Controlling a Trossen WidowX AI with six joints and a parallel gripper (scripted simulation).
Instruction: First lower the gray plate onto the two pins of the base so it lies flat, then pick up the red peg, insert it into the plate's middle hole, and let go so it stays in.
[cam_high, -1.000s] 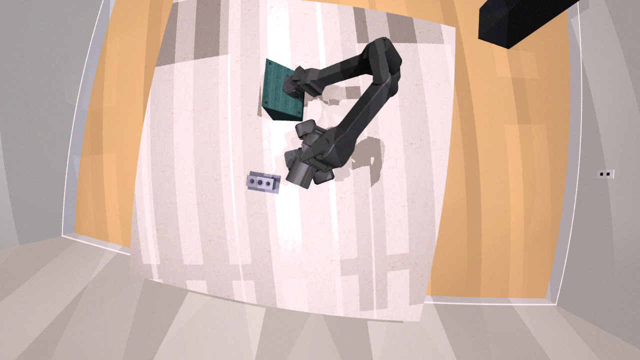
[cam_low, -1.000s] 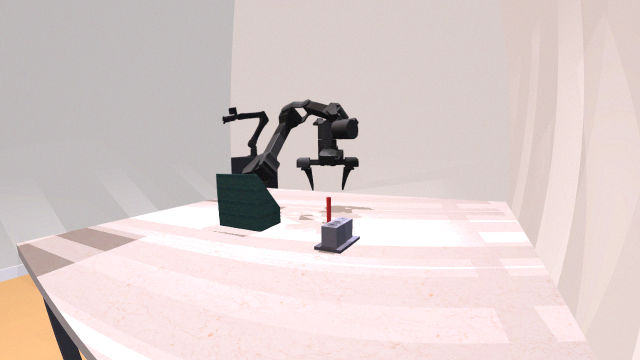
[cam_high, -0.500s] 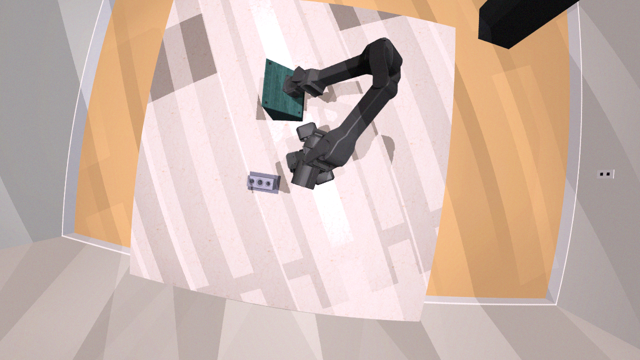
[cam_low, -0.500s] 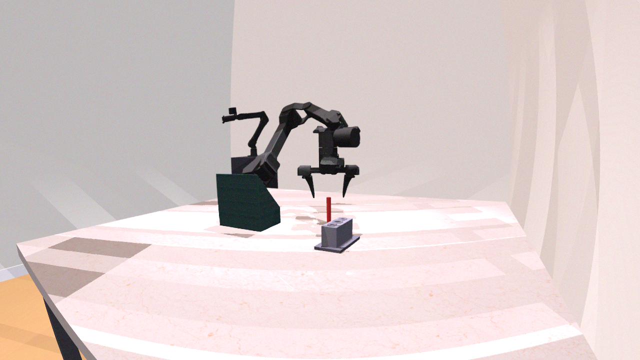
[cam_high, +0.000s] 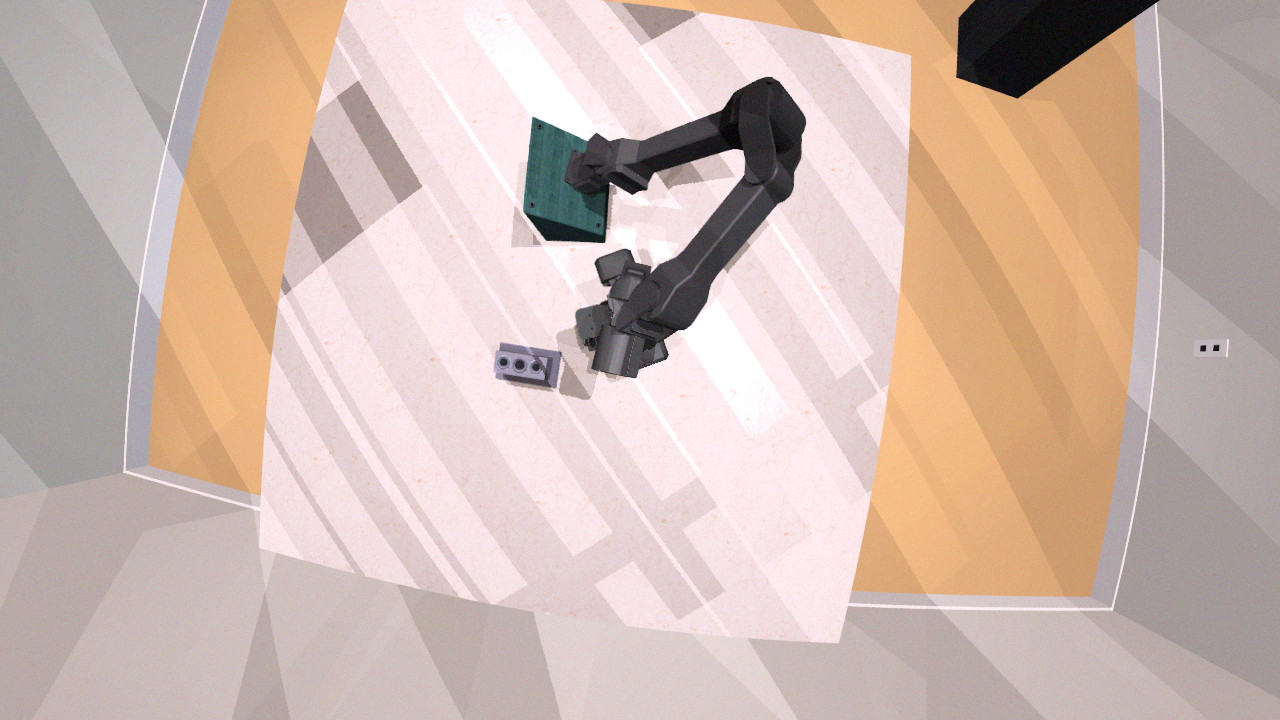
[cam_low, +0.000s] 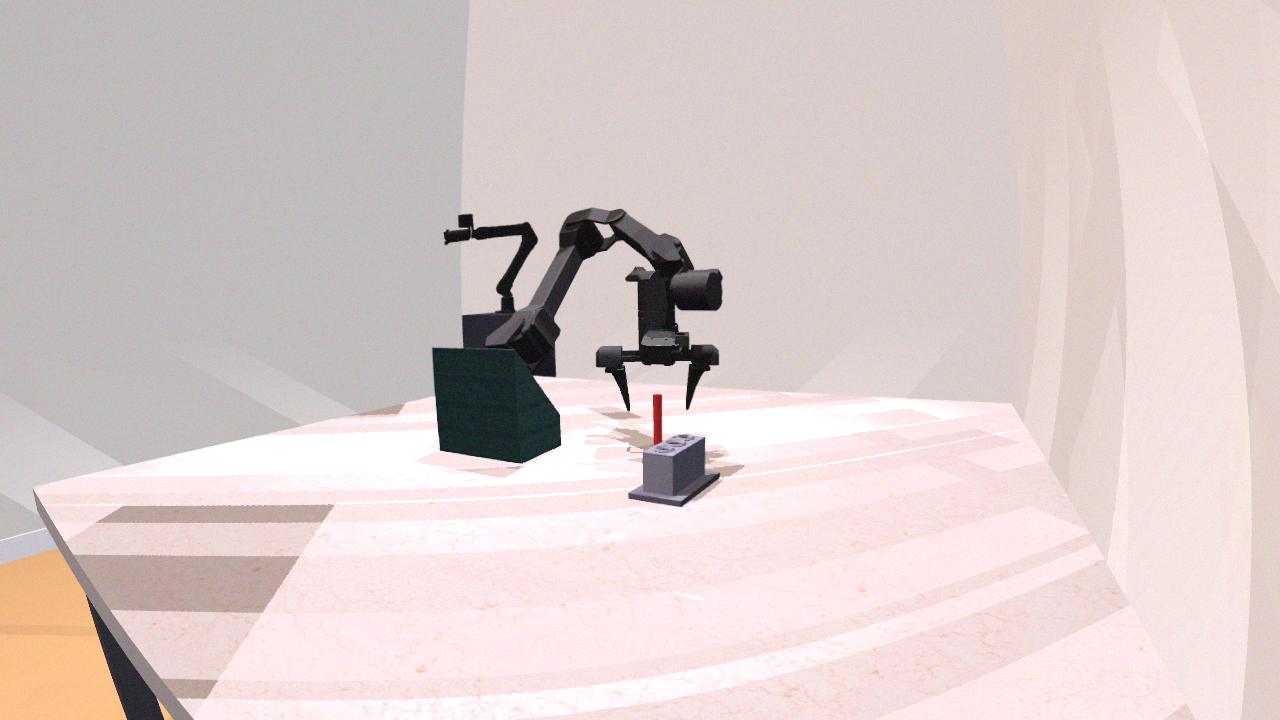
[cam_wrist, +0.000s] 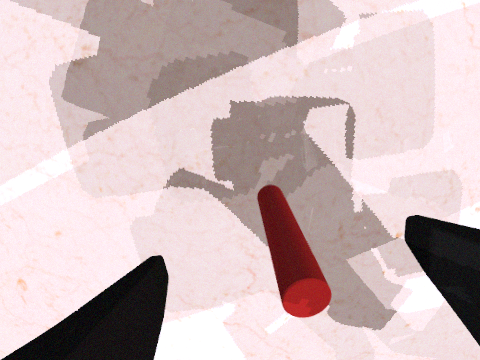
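Now: gripper tip 2 cm above the red peg. Also, from my gripper tip: gray plate: 12 cm ahead, 18 cm to the right, 1 cm below; then flat base: 13 cm ahead, 18 cm to the right, 5 cm below.
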